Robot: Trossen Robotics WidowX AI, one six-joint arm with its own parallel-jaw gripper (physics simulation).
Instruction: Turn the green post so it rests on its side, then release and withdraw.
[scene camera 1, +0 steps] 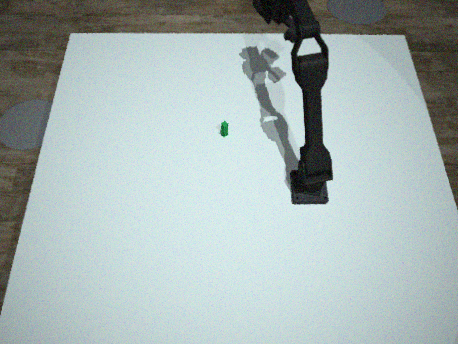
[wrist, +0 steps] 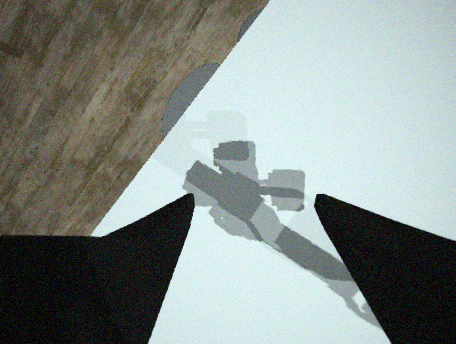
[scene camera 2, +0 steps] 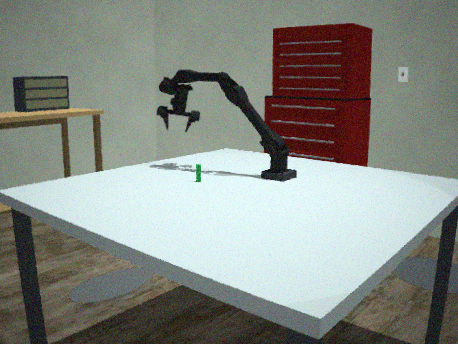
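The small green post stands upright on the white table, left of the arm's base in both scene views. It does not show in the wrist view. My gripper is open and empty, pointing down high above the table. In the scene camera 2 view it hangs above and a little left of the post. In the scene camera 1 view the fingers are cut off or hidden at the top edge.
The arm's base stands on the table. The arm's shadow lies on the table top. The table's edge and wooden floor show in the wrist view. A red tool cabinet and a wooden bench stand behind the table.
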